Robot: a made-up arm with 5 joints.
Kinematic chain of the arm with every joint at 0, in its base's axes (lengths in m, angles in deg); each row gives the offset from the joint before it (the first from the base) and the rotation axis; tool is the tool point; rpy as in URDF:
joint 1: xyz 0.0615 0 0.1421 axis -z
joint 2: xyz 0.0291 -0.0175 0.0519 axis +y
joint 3: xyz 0.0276 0 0.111 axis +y
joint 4: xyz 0.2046 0 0.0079 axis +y
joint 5: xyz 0.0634 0.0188 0 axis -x
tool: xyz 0 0 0 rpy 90 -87.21 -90
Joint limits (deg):
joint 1: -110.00..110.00
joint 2: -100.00..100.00
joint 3: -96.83..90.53
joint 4: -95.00..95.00
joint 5: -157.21..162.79
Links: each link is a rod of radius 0.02 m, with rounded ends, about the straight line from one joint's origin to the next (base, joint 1, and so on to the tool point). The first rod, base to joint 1, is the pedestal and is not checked.
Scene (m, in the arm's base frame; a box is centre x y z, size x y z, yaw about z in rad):
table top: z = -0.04
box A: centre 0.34 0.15 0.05 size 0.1 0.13 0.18 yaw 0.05
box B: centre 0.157 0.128 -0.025 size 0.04 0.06 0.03 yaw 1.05
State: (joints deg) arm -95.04 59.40 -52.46 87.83 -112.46
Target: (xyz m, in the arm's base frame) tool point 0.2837 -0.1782 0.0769
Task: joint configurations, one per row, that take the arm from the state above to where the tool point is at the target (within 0.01 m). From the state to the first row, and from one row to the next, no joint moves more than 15 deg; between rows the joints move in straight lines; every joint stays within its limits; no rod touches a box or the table.
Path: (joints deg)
1: -81.65 54.44 -49.43 89.26 -112.46
2: -68.25 49.48 -46.40 90.70 -112.46
3: -54.86 44.53 -43.37 92.13 -112.46
4: -41.47 39.57 -40.34 93.57 -112.46
5: -28.07 34.61 -37.32 95.00 -112.46
6: -14.66 39.88 -36.08 95.00 -112.46
7: -1.25 45.14 -34.85 95.00 -112.46
8: 12.17 50.41 -33.61 95.00 -112.46
9: 25.58 55.68 -32.38 95.00 -112.46
10: 38.99 60.94 -31.15 95.00 -112.46

